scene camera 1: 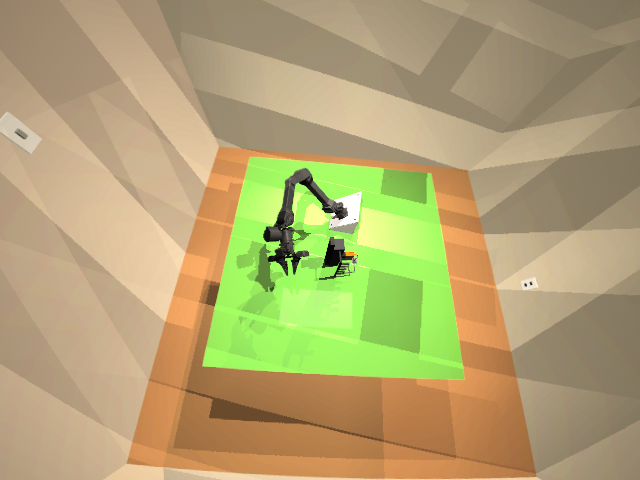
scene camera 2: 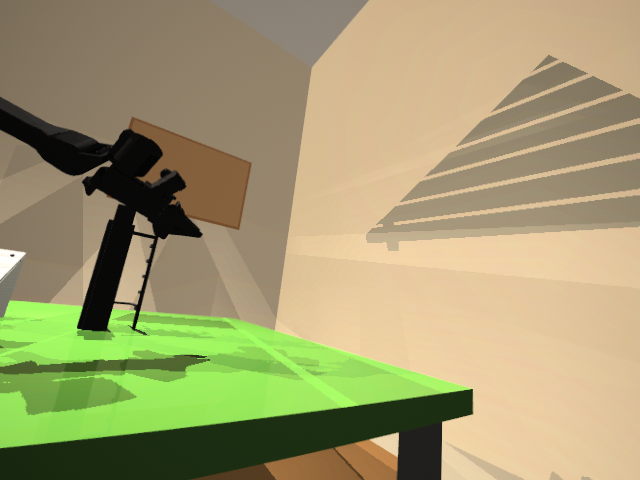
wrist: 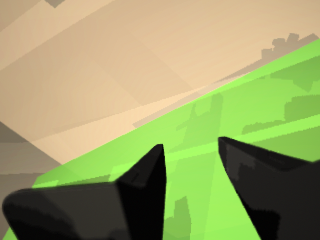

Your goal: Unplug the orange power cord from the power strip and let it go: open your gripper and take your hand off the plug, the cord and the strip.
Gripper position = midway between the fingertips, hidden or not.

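What I can see is my gripper [scene camera 2: 200, 233], and the wrist view [wrist: 190, 147] shows me the gripper too.
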